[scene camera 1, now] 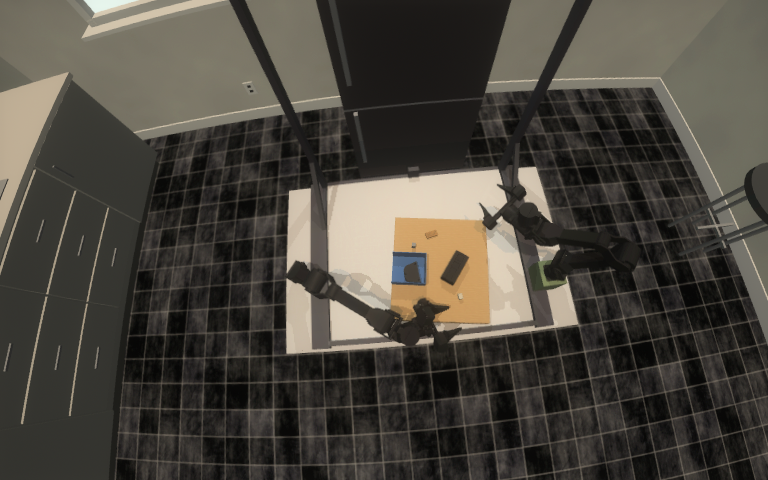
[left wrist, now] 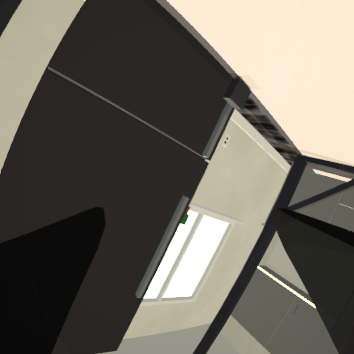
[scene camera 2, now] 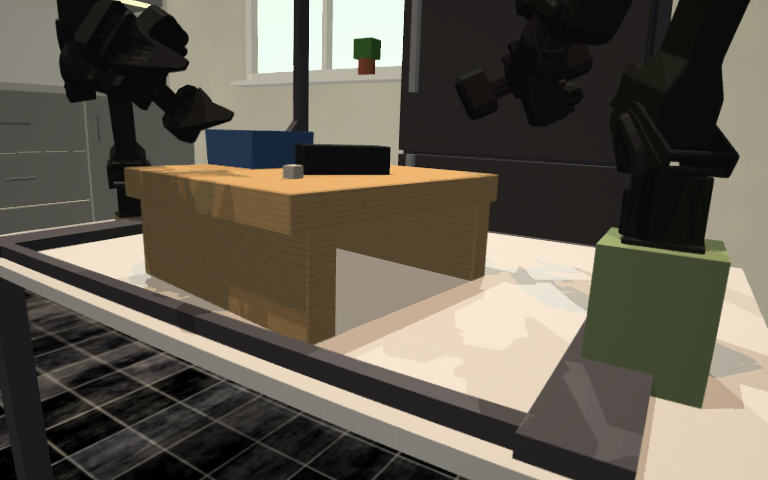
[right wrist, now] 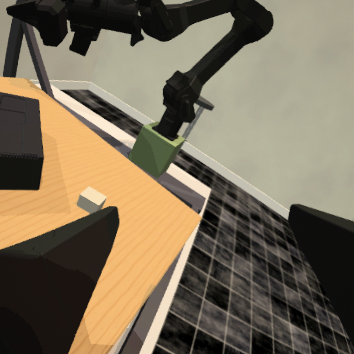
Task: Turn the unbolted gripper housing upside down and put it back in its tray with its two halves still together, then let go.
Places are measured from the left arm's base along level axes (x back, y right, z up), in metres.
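Pixels of known places: left gripper, fingertip midpoint: (scene camera 1: 488, 193) (left wrist: 191, 216) (scene camera 2: 511, 94); right gripper, fingertip midpoint: (scene camera 1: 455, 317) (scene camera 2: 211, 92) (right wrist: 203, 213); left arm's base, link origin: (scene camera 1: 552, 272) (scene camera 2: 662, 242) (right wrist: 165, 132); right arm's base, link origin: (scene camera 2: 132, 214).
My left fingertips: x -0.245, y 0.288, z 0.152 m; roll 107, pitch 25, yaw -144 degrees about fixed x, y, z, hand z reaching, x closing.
For each thing: its middle in the pictures, then the offset to it from my left fingertips. Level surfaces: height alone.
- blue tray, body centre: (scene camera 2: 259, 148) (scene camera 1: 408, 269) dz -0.095, dx -0.317, dy -0.227 m
- gripper housing, body centre: (scene camera 1: 411, 273) dz -0.095, dx -0.310, dy -0.244 m
- black box, body centre: (right wrist: 9, 134) (scene camera 2: 342, 159) (scene camera 1: 454, 267) dz -0.103, dx -0.149, dy -0.238 m
- wooden table, surface height: dz -0.122 m
- small pale cube, body centre: (right wrist: 91, 200) (scene camera 2: 293, 171) (scene camera 1: 460, 296) dz -0.114, dx -0.142, dy -0.344 m
- small cube, body centre: (scene camera 1: 413, 245) dz -0.110, dx -0.288, dy -0.134 m
- small orange block, body centre: (scene camera 1: 431, 234) dz -0.118, dx -0.214, dy -0.093 m
The blue tray (scene camera 1: 399, 264) (scene camera 2: 228, 148) sits near the left edge of the wooden table. A dark, rounded piece, apparently the gripper housing (scene camera 1: 412, 272), lies inside it in scene camera 1; its two halves and which side is up are too small to tell. In scene camera 2 the tray walls hide it. My right gripper (scene camera 1: 454, 318) (scene camera 2: 209, 89) (right wrist: 203, 213) is open and empty, raised over the table's near edge, apart from the tray. My left gripper (scene camera 1: 490, 195) (left wrist: 191, 216) is open and empty, raised beyond the table's upper right corner, far from the tray.
A black box (scene camera 1: 454, 267) (scene camera 2: 345, 159) (right wrist: 17, 135) lies right of the tray on the wooden table (scene camera 1: 475, 243) (scene camera 2: 396, 181). A small pale cube (scene camera 1: 459, 296) (scene camera 2: 292, 171) (right wrist: 92, 199), another small cube (scene camera 1: 414, 245) and a small orange block (scene camera 1: 431, 233) lie around them.
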